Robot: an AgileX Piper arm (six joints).
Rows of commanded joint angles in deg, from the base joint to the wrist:
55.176, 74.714, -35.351, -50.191, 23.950, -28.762
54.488, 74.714, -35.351, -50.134, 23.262, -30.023
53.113, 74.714, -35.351, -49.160, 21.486, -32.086
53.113, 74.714, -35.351, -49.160, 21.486, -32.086
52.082, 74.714, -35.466, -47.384, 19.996, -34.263
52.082, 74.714, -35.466, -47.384, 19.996, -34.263
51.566, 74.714, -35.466, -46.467, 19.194, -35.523
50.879, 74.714, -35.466, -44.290, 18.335, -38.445
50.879, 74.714, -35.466, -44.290, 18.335, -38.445
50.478, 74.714, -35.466, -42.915, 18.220, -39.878
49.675, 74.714, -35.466, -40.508, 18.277, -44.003
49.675, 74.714, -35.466, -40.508, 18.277, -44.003
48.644, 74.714, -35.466, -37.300, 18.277, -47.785
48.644, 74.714, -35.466, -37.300, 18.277, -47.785
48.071, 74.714, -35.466, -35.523, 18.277, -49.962
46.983, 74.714, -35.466, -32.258, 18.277, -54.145
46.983, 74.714, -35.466, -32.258, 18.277, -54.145
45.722, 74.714, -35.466, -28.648, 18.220, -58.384
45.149, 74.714, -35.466, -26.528, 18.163, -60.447
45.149, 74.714, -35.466, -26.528, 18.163, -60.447
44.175, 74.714, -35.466, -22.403, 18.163, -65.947
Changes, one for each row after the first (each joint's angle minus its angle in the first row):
-0.688, 0.000, 0.000, 0.057, -0.688, -1.261
-2.063, 0.000, 0.000, 1.031, -2.464, -3.324
-2.063, 0.000, 0.000, 1.031, -2.464, -3.324
-3.094, 0.000, -0.115, 2.807, -3.954, -5.501
-3.094, 0.000, -0.115, 2.807, -3.954, -5.501
-3.610, 0.000, -0.115, 3.724, -4.756, -6.761
-4.297, 0.000, -0.115, 5.901, -5.615, -9.683
-4.297, 0.000, -0.115, 5.901, -5.615, -9.683
-4.698, 0.000, -0.115, 7.276, -5.730, -11.116
-5.501, 0.000, -0.115, 9.683, -5.673, -15.241
-5.501, 0.000, -0.115, 9.683, -5.673, -15.241
-6.532, 0.000, -0.115, 12.891, -5.673, -19.023
-6.532, 0.000, -0.115, 12.891, -5.673, -19.023
-7.105, 0.000, -0.115, 14.668, -5.673, -21.200
-8.193, 0.000, -0.115, 17.933, -5.673, -25.383
-8.193, 0.000, -0.115, 17.933, -5.673, -25.383
-9.454, 0.000, -0.115, 21.543, -5.730, -29.622
-10.027, 0.000, -0.115, 23.663, -5.787, -31.685
-10.027, 0.000, -0.115, 23.663, -5.787, -31.685
-11.001, 0.000, -0.115, 27.788, -5.787, -37.185

